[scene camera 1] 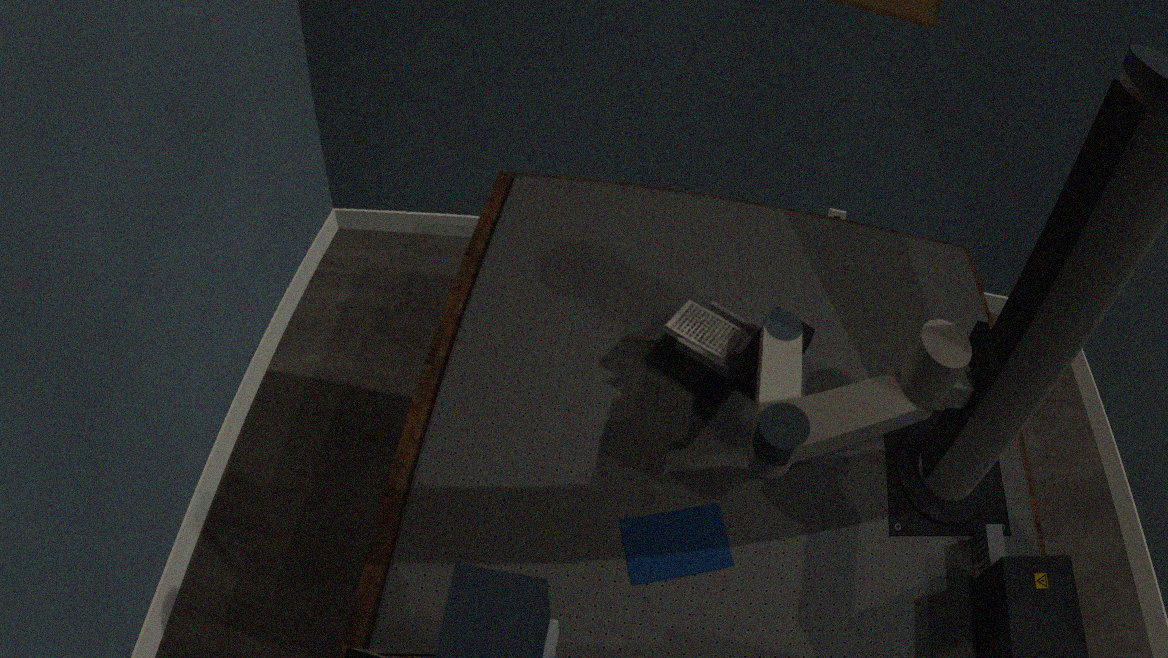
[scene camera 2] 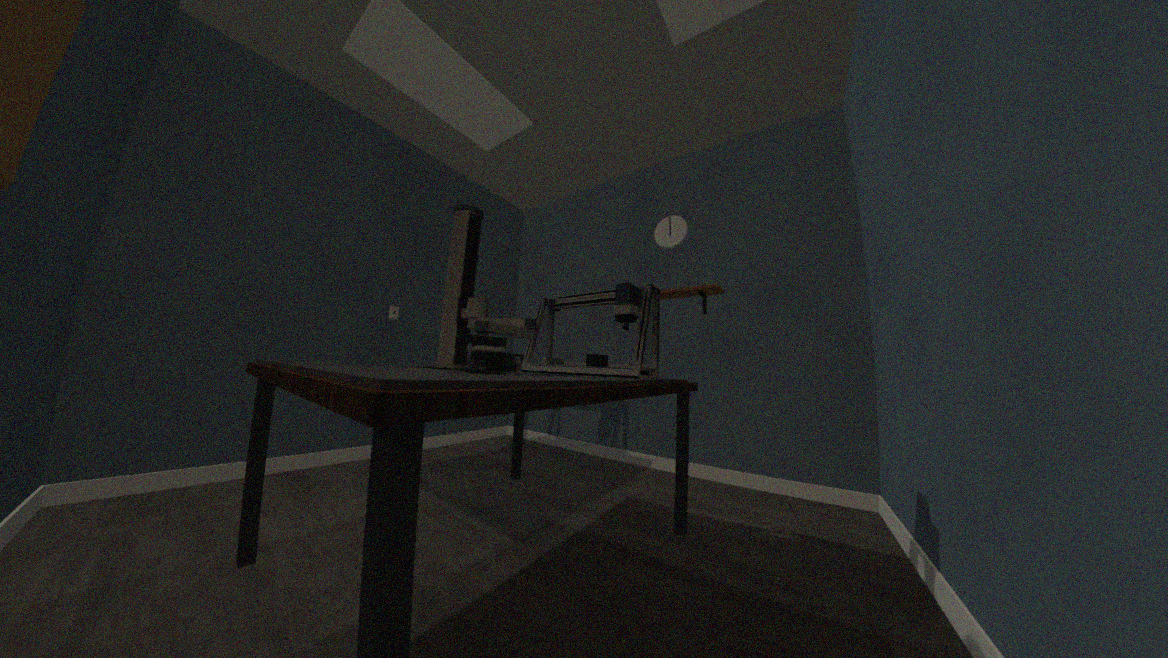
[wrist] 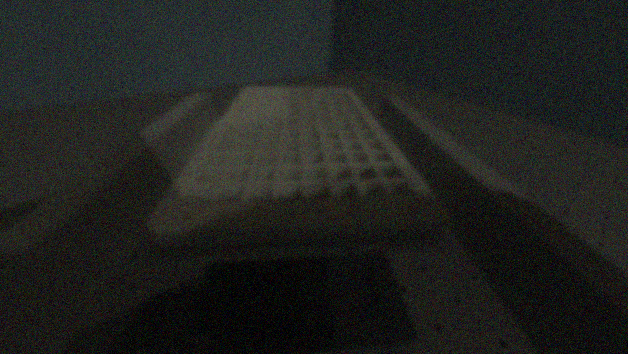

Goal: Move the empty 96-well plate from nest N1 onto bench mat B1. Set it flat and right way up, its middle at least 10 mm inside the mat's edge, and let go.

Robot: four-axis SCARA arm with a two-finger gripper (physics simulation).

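Frame: origin at the arm's base, x right, y ahead, z up, level; centimetres.
Seen in the pictures: gripper, fingertip midpoint: [scene camera 1: 694, 323] [scene camera 2: 487, 347] [wrist: 300, 111]; arm's base, link origin: [scene camera 1: 944, 473].
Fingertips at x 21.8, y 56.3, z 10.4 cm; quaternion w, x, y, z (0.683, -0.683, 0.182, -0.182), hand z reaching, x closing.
Observation:
Pixels of each thing's middle, then the offset from my fingertips to it. "spot": a spot on its surface instead. Level surfaces: height alone.
- white 96-well plate, body centre: [wrist: 301, 134] [scene camera 1: 705, 331] [scene camera 2: 486, 348] dx -1.2, dy -2.1, dz -0.3 cm
- nest N1, surface spot: [scene camera 1: 660, 357] spot: dx -2.2, dy +5.3, dz -7.7 cm
- blue bench mat B1, surface height: dz -8.9 cm
- blue-grey box, surface spot: [scene camera 1: 494, 608] spot: dx -72.2, dy +17.3, dz +39.6 cm
- dark box, surface spot: [scene camera 1: 1033, 608] spot: dx -56.9, dy -65.7, dz +2.3 cm
The white 96-well plate [scene camera 1: 704, 330] [wrist: 305, 145] is held flat, wells up, between the two long fingers of my gripper [scene camera 1: 707, 328] [wrist: 300, 111], which is shut on it. The plate is raised above nest N1 [scene camera 1: 660, 357], a dark holder whose left corner and front edge show below it in scene camera 1. The blue bench mat B1 [scene camera 1: 676, 543] lies apart from the nest, toward the bottom of that view. In scene camera 2 the plate and gripper are too small and dark to make out clearly.
The arm's thick column [scene camera 1: 1054, 286] [scene camera 2: 453, 286] stands at the right in scene camera 1. A blue-grey box [scene camera 1: 494, 608] is left of the mat; a dark box [scene camera 1: 1033, 608] with a yellow label is at bottom right. A gantry frame [scene camera 2: 584, 296] stands on the table [scene camera 2: 531, 398].

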